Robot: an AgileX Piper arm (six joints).
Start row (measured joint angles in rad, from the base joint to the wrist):
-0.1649, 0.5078, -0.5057, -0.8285, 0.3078, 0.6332
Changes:
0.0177, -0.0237, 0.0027, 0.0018, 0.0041, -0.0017
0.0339, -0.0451, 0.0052, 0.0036, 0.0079, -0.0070
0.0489, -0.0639, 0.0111, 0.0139, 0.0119, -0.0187
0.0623, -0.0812, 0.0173, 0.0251, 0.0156, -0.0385
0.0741, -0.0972, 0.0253, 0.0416, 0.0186, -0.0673
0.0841, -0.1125, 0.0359, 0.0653, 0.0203, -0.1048
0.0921, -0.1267, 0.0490, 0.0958, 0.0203, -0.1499
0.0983, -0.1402, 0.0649, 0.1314, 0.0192, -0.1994
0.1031, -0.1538, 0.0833, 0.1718, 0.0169, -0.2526
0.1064, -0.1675, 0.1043, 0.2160, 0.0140, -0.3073
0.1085, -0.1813, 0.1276, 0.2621, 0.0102, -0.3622
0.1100, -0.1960, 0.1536, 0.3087, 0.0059, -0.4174
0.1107, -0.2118, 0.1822, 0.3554, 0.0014, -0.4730
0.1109, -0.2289, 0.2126, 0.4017, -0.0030, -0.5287
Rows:
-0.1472, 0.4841, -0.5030, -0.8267, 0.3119, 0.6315
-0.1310, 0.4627, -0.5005, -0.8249, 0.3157, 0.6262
-0.1160, 0.4439, -0.4946, -0.8146, 0.3197, 0.6145
-0.1026, 0.4266, -0.4884, -0.8034, 0.3234, 0.5947
-0.0908, 0.4106, -0.4804, -0.7869, 0.3264, 0.5659
-0.0808, 0.3953, -0.4698, -0.7632, 0.3281, 0.5284
-0.0728, 0.3811, -0.4567, -0.7327, 0.3281, 0.4833
-0.0666, 0.3676, -0.4408, -0.6971, 0.3270, 0.4338
-0.0618, 0.3540, -0.4224, -0.6567, 0.3247, 0.3806
-0.0585, 0.3403, -0.4014, -0.6125, 0.3218, 0.3259
-0.0564, 0.3265, -0.3781, -0.5664, 0.3180, 0.2710
-0.0549, 0.3118, -0.3521, -0.5198, 0.3137, 0.2158
-0.0542, 0.2960, -0.3235, -0.4731, 0.3092, 0.1602
-0.0540, 0.2789, -0.2931, -0.4268, 0.3048, 0.1045

